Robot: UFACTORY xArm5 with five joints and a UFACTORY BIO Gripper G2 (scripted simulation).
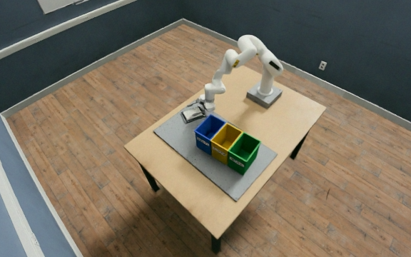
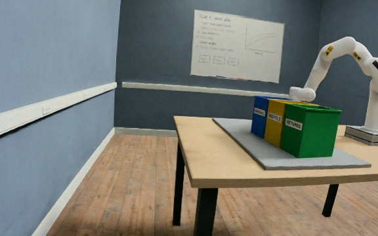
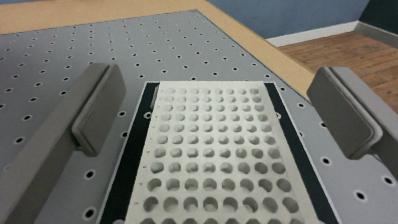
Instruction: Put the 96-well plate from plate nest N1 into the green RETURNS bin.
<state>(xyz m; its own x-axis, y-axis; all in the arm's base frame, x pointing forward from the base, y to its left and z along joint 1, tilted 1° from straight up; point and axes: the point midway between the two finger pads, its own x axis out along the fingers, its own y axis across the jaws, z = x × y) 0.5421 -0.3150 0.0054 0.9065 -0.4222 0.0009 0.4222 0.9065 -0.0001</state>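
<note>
The white 96-well plate is 4 cm below my hand. Round my hand: blue bin: 12 cm ahead, 28 cm to the left, 3 cm above; yellow bin: 11 cm ahead, 41 cm to the left, 3 cm above; dark plate nest N1: 5 cm below.
</note>
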